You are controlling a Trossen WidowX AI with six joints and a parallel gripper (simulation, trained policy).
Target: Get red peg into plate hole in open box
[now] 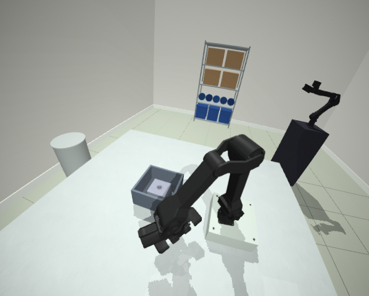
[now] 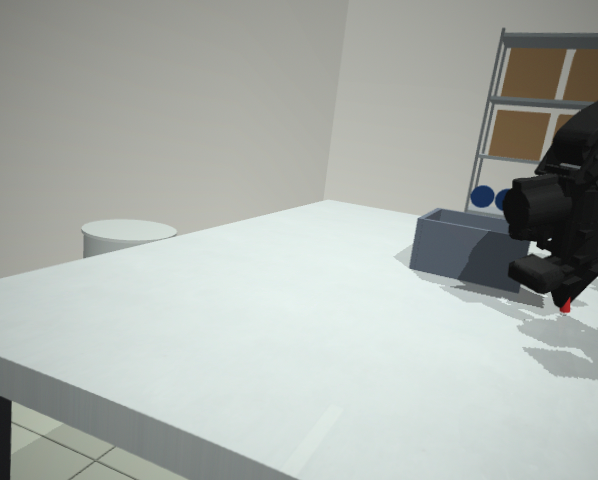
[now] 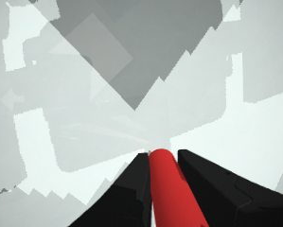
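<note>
Right now the grey box is 17 cm to the right of my gripper tip, 14 cm ahead of it and 1 cm above it. Also, from my gripper tip: red peg (3 cm above, 1 cm to the left).
</note>
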